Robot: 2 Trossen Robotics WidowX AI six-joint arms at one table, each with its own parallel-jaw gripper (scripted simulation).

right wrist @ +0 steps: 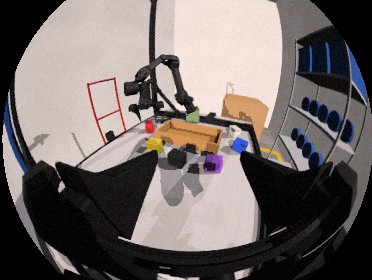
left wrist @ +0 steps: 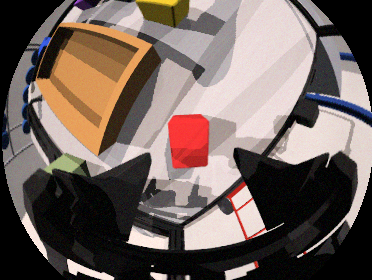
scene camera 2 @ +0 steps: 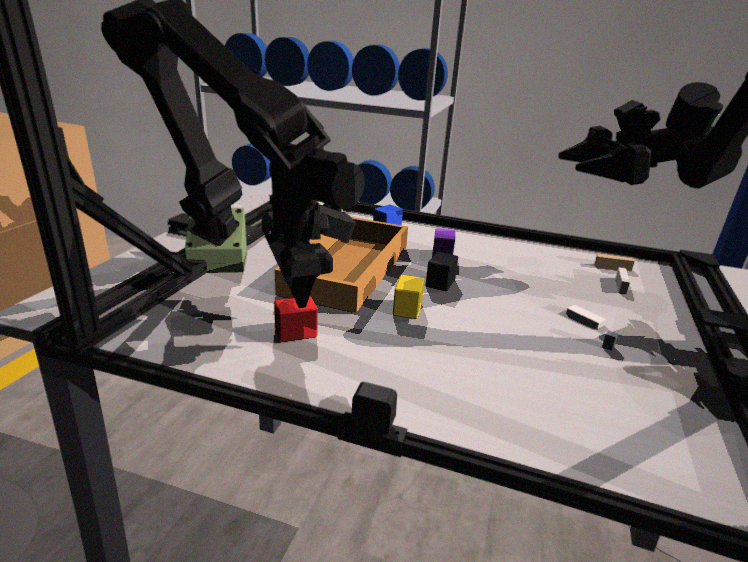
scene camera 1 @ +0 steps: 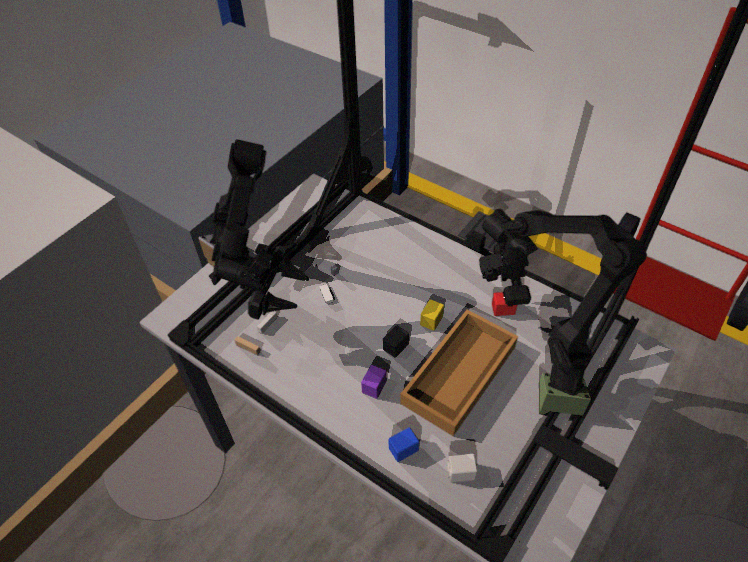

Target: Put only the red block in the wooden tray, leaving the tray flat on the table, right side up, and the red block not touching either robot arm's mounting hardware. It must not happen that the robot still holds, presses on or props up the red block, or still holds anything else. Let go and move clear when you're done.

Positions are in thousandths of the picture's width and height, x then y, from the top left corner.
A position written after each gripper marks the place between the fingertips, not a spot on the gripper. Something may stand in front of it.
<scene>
The right gripper shows in the right wrist view (539, 555), in scene camera 2 (757, 287) and in scene camera 1 (406, 520); in the left wrist view it is out of frame. A wooden tray shows in the right wrist view (563, 480), in the left wrist view (222, 259), in scene camera 2 (481, 474) and in scene camera 1 (605, 677).
</scene>
